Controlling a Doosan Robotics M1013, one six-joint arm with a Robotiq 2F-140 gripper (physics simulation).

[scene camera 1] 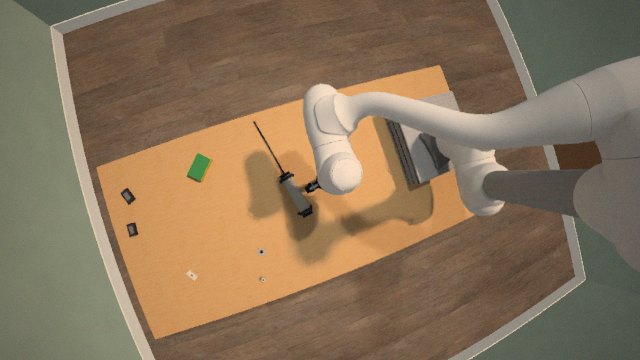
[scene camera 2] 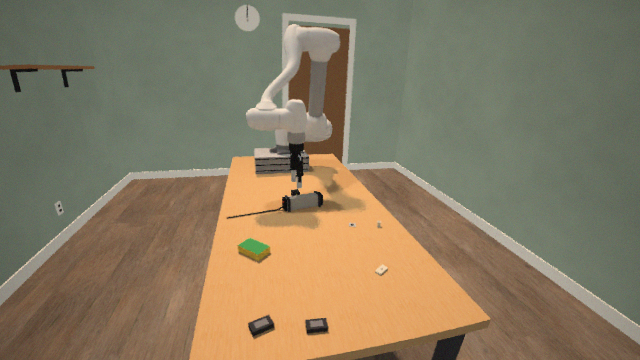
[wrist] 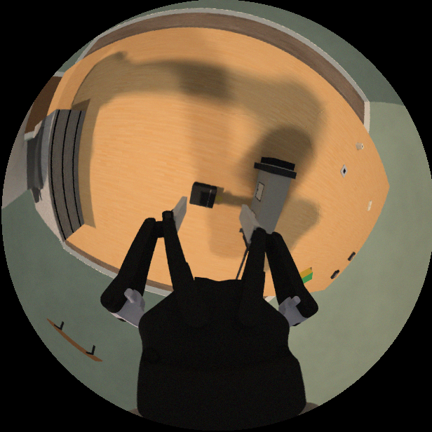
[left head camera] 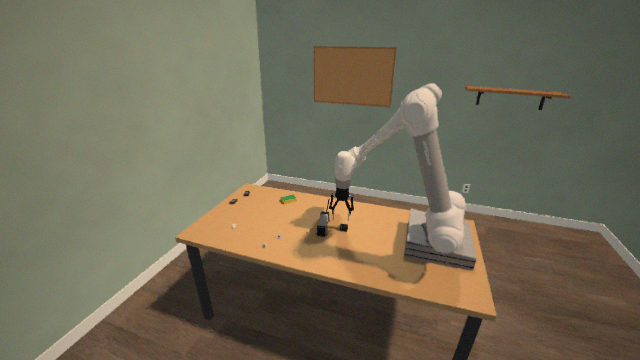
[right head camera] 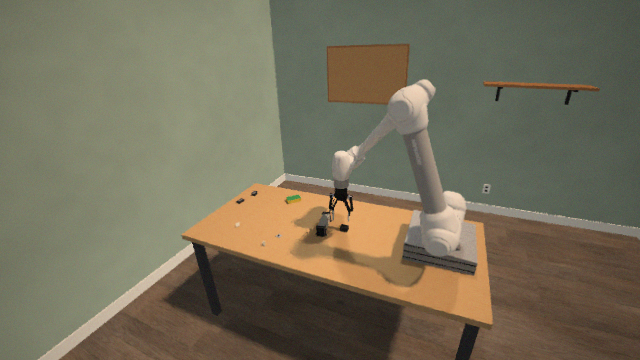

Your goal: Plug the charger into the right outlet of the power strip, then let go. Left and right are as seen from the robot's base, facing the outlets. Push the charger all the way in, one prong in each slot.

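Where they show: gripper, fingertip midpoint: (scene camera 2: 296, 184) (left head camera: 340, 219) (right head camera: 340, 219); arm's base, link origin: (scene camera 1: 440, 144) (scene camera 2: 286, 151).
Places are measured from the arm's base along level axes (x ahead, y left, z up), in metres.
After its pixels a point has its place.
The black charger (left head camera: 344, 227) {x 0.545, y -0.111, z -0.068 m} (right head camera: 344, 228) {x 0.545, y -0.112, z -0.073 m} (scene camera 2: 295, 192) {x 0.563, y -0.135, z -0.070 m} (wrist: 202, 195) lies on the table between the power strip and the robot base. Its yellow prongs point toward the strip, with a gap between them. The grey power strip (left head camera: 323, 223) {x 0.677, y -0.102, z -0.044 m} (right head camera: 322, 225) {x 0.678, y -0.080, z -0.044 m} (scene camera 1: 297, 195) {x 0.680, y -0.133, z -0.042 m} (scene camera 2: 303, 201) {x 0.705, y -0.144, z -0.060 m} (wrist: 272, 195) has black ends and a cable. One outlet (wrist: 259, 191), the left one, shows in the wrist view; the right outlet is hidden behind a finger. My gripper (left head camera: 341, 217) {x 0.571, y -0.132, z -0.023 m} (right head camera: 340, 217) {x 0.571, y -0.132, z -0.023 m} (scene camera 2: 297, 181) {x 0.571, y -0.132, z -0.023 m} (wrist: 213, 207) is open and empty above the charger, with one finger toward the strip and one toward the base.
A green and yellow sponge (left head camera: 288, 199) {x 0.975, y -0.423, z -0.070 m} (right head camera: 293, 199) {x 0.972, y -0.421, z -0.070 m} (scene camera 1: 200, 167) {x 0.977, y -0.445, z -0.070 m} (scene camera 2: 254, 249) {x 1.006, y -0.453, z -0.070 m} lies beyond the strip. Two dark devices (scene camera 1: 128, 196) {x 1.323, y -0.503, z -0.083 m} (scene camera 1: 132, 229) {x 1.379, y -0.370, z -0.083 m} lie near the far edge. Several small pale items lie on the table. The strip's cable (scene camera 1: 268, 147) {x 0.682, y -0.378, z -0.091 m} (scene camera 2: 255, 214) {x 0.682, y -0.380, z -0.094 m} runs toward one long edge.
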